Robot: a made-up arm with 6 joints. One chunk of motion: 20 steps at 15 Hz.
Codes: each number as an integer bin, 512 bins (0 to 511) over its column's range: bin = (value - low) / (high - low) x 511, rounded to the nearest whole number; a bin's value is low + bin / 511 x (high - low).
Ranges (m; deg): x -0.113..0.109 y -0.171..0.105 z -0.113..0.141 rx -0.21..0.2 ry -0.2..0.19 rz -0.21..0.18
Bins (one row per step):
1: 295 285 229 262 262 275
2: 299 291 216 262 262 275
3: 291 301 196 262 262 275
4: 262 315 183 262 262 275
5: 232 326 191 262 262 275
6: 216 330 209 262 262 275
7: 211 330 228 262 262 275
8: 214 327 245 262 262 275
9: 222 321 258 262 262 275
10: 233 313 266 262 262 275
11: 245 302 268 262 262 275
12: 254 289 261 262 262 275
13: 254 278 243 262 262 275
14: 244 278 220 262 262 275
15: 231 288 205 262 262 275
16: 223 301 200 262 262 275
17: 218 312 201 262 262 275
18: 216 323 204 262 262 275
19: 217 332 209 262 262 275
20: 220 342 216 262 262 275
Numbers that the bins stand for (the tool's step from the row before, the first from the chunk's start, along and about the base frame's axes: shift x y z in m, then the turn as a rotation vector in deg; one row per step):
1: 0.01516 -0.01707 0.00083 0.000 0.000 0.000
2: 0.01690 -0.01383 -0.00563 0.000 0.000 0.000
3: 0.01342 -0.00842 -0.01558 0.000 0.000 0.000
4: 0.00082 -0.00086 -0.02204 0.000 0.000 0.000
5: -0.01221 0.00508 -0.01806 0.000 0.000 0.000
6: -0.01916 0.00724 -0.00911 0.000 0.000 0.000
7: -0.02133 0.00724 0.00033 0.000 0.000 0.000
8: -0.02003 0.00562 0.00878 0.000 0.000 0.000
9: -0.01655 0.00238 0.01524 0.000 0.000 0.000
10: -0.01177 -0.00194 0.01922 0.000 0.000 0.000
11: -0.00656 -0.00788 0.02021 0.000 0.000 0.000
12: -0.00265 -0.01491 0.01673 0.000 0.000 0.000
13: -0.00265 -0.02085 0.00779 0.000 0.000 0.000
14: -0.00700 -0.02085 -0.00365 0.000 0.000 0.000
15: -0.01264 -0.01545 -0.01110 0.000 0.000 0.000
16: -0.01612 -0.00842 -0.01359 0.000 0.000 0.000
17: -0.01829 -0.00248 -0.01309 0.000 0.000 0.000
18: -0.01916 0.00346 -0.01160 0.000 0.000 0.000
19: -0.01873 0.00832 -0.00911 0.000 0.000 0.000
20: -0.01742 0.01372 -0.00563 0.000 0.000 0.000

